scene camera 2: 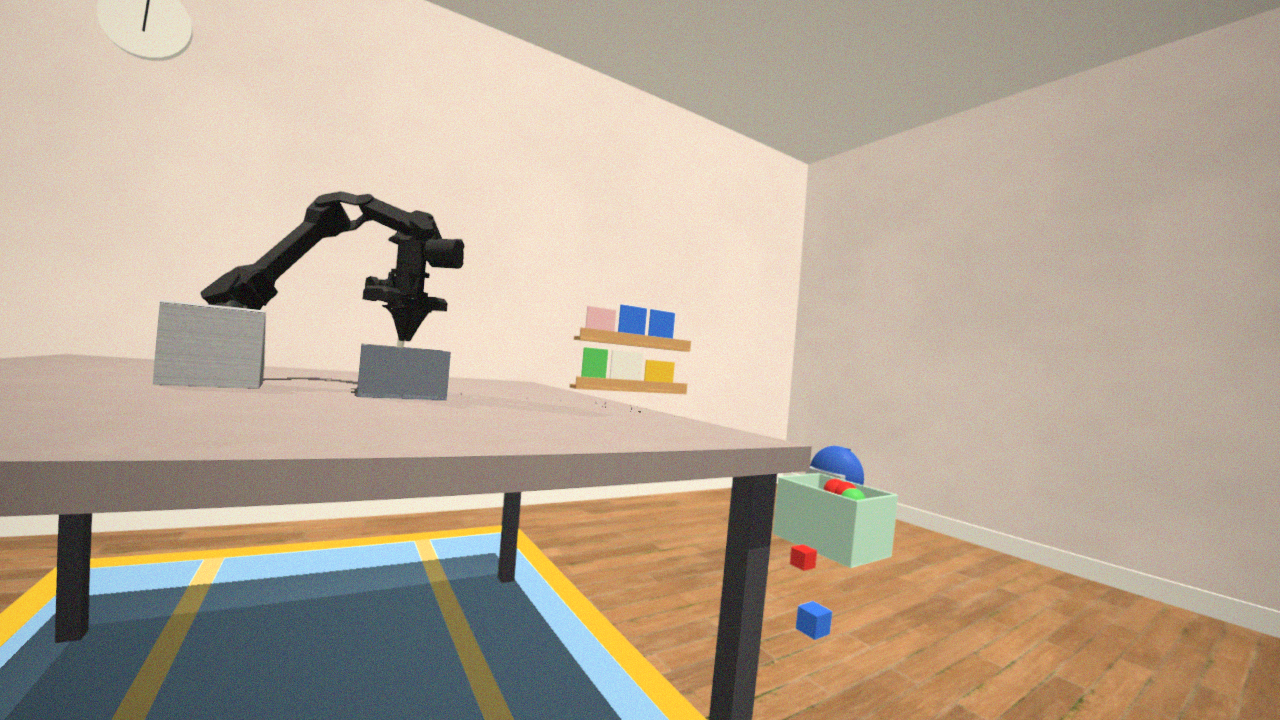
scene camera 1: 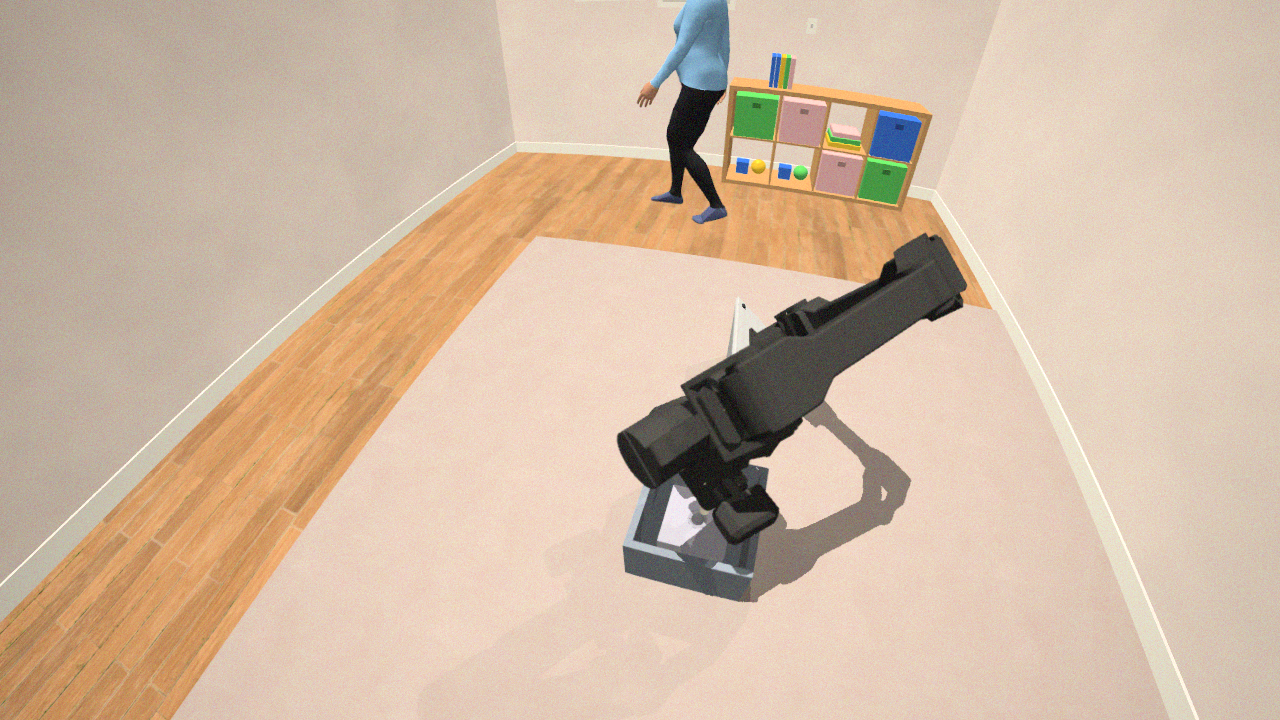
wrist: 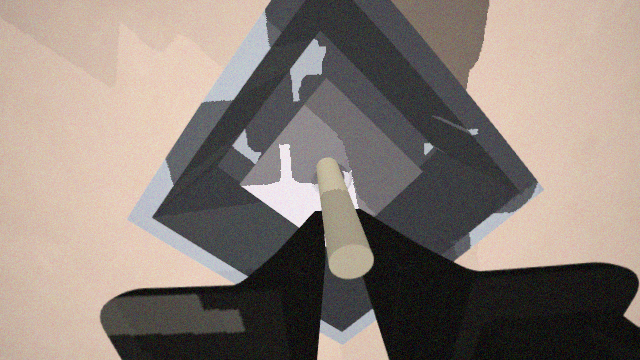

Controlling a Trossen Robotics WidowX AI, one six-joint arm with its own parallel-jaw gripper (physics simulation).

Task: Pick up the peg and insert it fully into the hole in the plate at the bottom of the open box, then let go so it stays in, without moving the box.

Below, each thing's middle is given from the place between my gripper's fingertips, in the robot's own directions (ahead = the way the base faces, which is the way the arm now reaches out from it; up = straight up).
Now: hand 6 cm above the blue-grey box (scene camera 1: 729, 579). From my hand the other things lie so: grey plate (scene camera 1: 684, 529): 8 cm below; then cream peg (wrist: 349, 255): 1 cm to the left, 1 cm behind.
